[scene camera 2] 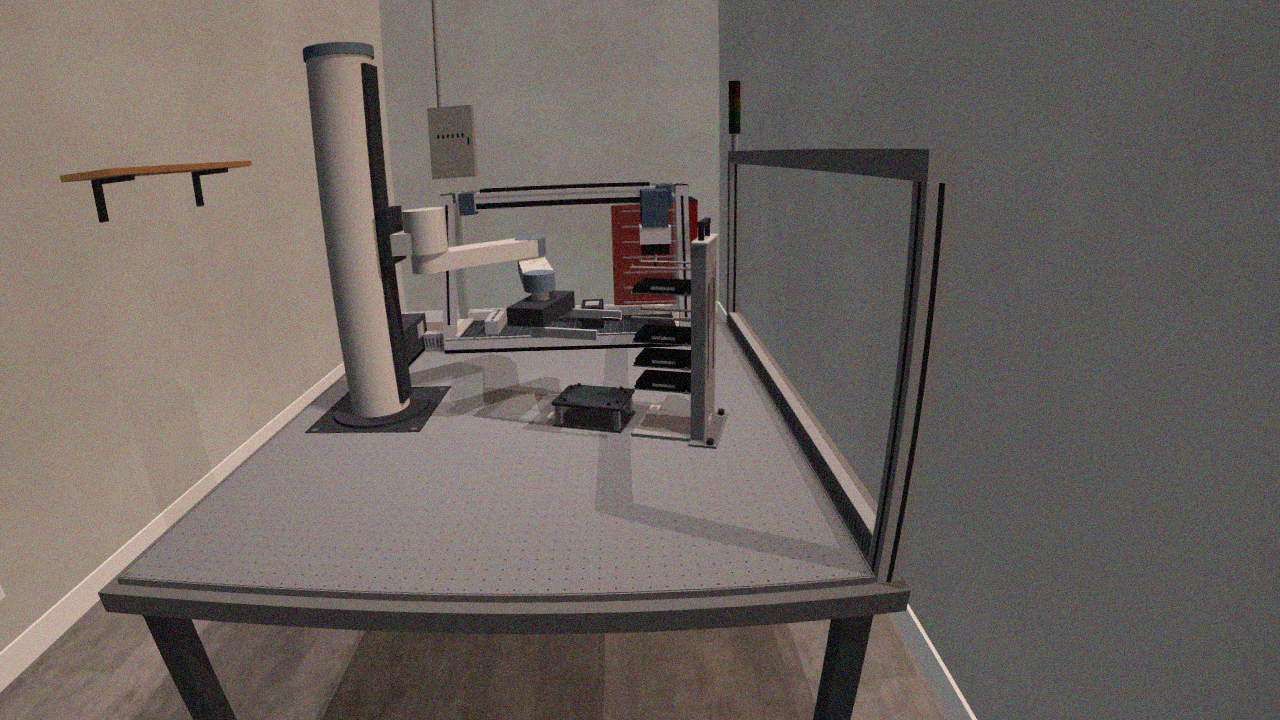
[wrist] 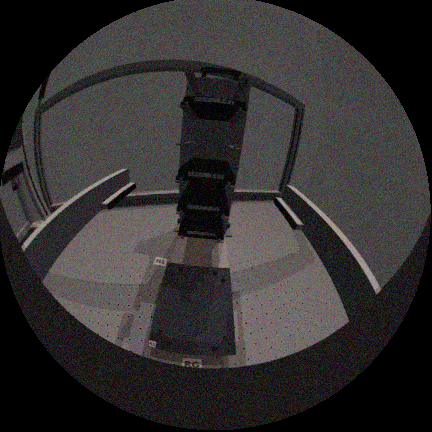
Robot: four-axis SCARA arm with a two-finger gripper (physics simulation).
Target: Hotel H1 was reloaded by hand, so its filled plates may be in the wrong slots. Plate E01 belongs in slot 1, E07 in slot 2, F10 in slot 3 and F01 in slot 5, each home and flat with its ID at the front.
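Places are measured from the arm's base along level axes (x back, y right, z up), in metres.
Pixels of known places: gripper, fingertip midpoint: [scene camera 2: 609, 324] [wrist: 203, 181]; arm's base, link origin: [scene camera 2: 382, 412].
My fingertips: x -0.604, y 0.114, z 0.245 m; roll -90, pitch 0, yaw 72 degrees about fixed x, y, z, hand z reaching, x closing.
Ahead of a thing's pixels: the offset from my fingertips to its middle. "spot": to the spot under its first point.
Hotel H1 {dx -0.155, dy +0.055, dz -0.001 m} [scene camera 2: 704, 358] [wrist: 212, 134] is an upright rack at the right of the table, straight ahead between the fingers in the wrist view. Three dark plates sit one above another in its lower slots: the bottom plate {dx -0.125, dy +0.036, dz -0.122 m} [scene camera 2: 662, 382] [wrist: 201, 225], the middle plate {dx -0.125, dy +0.036, dz -0.068 m} [scene camera 2: 662, 359] and the upper of the three {dx -0.125, dy +0.036, dz -0.015 m} [scene camera 2: 662, 334] [wrist: 205, 167]. Above a gap, a fourth plate {dx -0.125, dy +0.036, dz +0.091 m} [scene camera 2: 662, 286] [wrist: 213, 109] sits higher. All look level; their labels face the arm but are too small to read. My gripper [scene camera 2: 608, 324] [wrist: 203, 181] is open and empty, pointing at the hotel from a short distance away.
A low dark stand [scene camera 2: 592, 396] [wrist: 195, 307], with an RG label {spot: dx +0.144, dy -0.044, dz -0.232 m} [wrist: 192, 363] at its near side, stands before the hotel. The arm's column [scene camera 2: 344, 241] is at left. A conveyor under a gantry frame [scene camera 2: 563, 198] lies behind. A framed screen {spot: dx -0.400, dy +0.228, dz +0.353 m} [scene camera 2: 827, 161] runs along the right edge.
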